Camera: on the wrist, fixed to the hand. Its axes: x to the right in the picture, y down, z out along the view.
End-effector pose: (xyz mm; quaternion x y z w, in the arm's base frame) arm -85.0 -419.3 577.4 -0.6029 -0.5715 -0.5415 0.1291
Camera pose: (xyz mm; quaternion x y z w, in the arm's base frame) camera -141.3 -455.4 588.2 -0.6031 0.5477 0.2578 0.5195
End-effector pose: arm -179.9 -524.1 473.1 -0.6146 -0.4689 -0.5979 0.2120
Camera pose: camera -237.9 -558.7 477.9 -0.5006 0.5427 0.3335 0.5862
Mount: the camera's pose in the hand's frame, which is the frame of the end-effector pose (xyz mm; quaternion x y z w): 2.3 -30.4 -60.5 -0.0861 0.1144 -0.9895 0.0219
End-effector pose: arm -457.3 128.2 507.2 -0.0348 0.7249 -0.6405 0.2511
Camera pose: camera -492.3 177.1 538.5 0.6664 -0.0653 0.2041 0.7142
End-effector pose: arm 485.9 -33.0 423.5 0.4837 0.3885 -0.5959 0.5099
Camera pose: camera 466.9 29.7 406.4 0.3495 -0.5967 0.4288 0.5812
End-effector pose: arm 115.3 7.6 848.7 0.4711 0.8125 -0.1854 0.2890
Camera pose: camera 70.0 29.0 894.3 0.7973 -0.5330 0.1662 0.2295
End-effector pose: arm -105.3 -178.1 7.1 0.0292 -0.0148 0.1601 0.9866
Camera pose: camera -92.3 -202.4 -54.8 -0.0880 0.1276 -0.9706 0.1842
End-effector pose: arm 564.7 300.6 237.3 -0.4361 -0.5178 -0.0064 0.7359
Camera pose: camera 597.5 243.5 253.3 0.4402 -0.3581 -0.8228 0.0315
